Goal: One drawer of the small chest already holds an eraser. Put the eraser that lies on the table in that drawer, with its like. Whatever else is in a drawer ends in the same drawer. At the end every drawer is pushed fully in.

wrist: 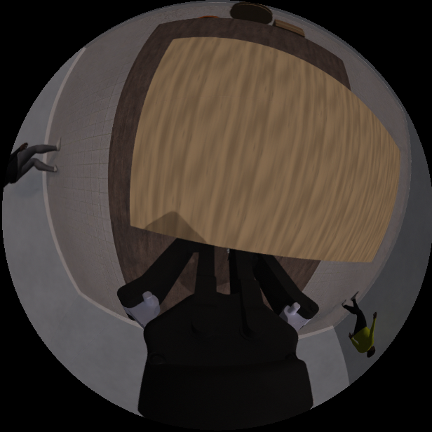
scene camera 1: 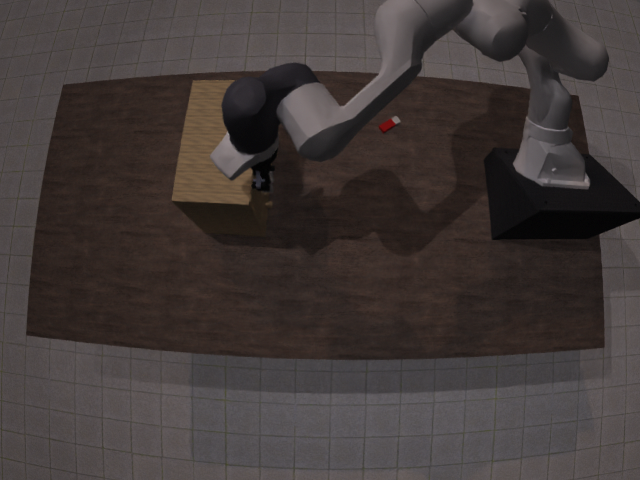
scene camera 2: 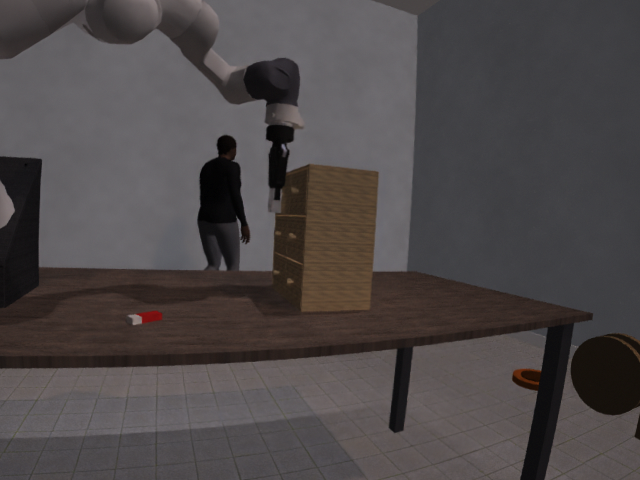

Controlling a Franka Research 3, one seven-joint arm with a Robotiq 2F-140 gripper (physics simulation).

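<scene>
A red eraser with a white end lies on the table, in front of the chest and towards the robot base. The wooden chest stands upright with rows of knobbed drawers facing the base. The drawer fronts that show look flush. My gripper points down at the chest's front, at the height of the top row. It is shut on the top-row knob on the side away from scene camera 2; the fingers hide the knob. The insides of the drawers are hidden.
The wooden table carries the chest and the black robot base block. The arm reaches over the table from the base to the chest. A person stands beyond the table.
</scene>
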